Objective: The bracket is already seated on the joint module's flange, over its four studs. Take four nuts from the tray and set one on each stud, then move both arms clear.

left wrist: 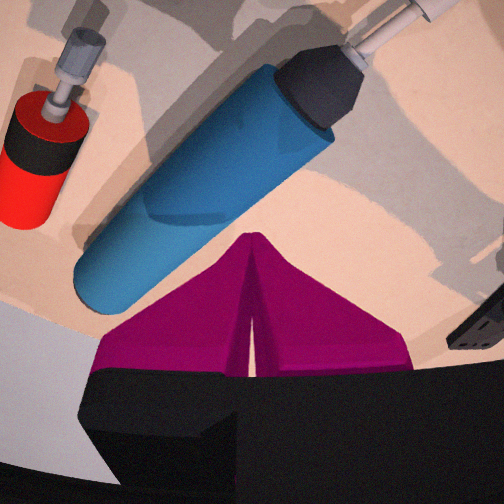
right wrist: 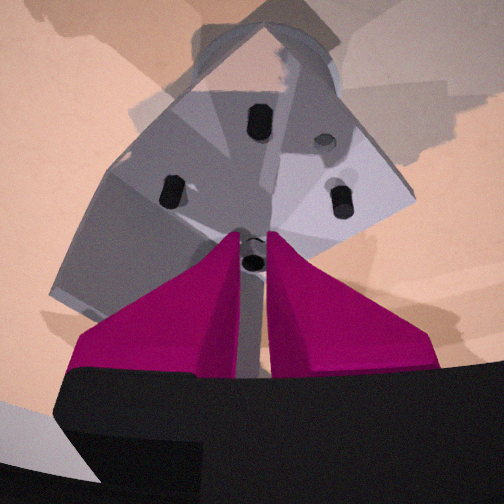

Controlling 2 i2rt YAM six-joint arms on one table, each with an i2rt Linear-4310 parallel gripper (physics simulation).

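Note:
In the right wrist view my right gripper (right wrist: 253,245) is shut on a small grey nut (right wrist: 253,259) with a dark hole. It holds the nut just over the near corner of the grey bracket (right wrist: 235,195), which sits on the round joint module (right wrist: 270,55). Three dark studs stick up through the bracket, one at the left (right wrist: 172,191), one at the top (right wrist: 260,122) and one at the right (right wrist: 342,201). The near stud is hidden under the nut and fingers. In the left wrist view my left gripper (left wrist: 252,237) is shut and empty above the table.
In the left wrist view a blue-handled tool (left wrist: 200,185) with a dark collar lies just beyond the left fingers. A red and black tool (left wrist: 40,155) with a grey socket lies at the far left. A black perforated part (left wrist: 480,325) shows at the right edge.

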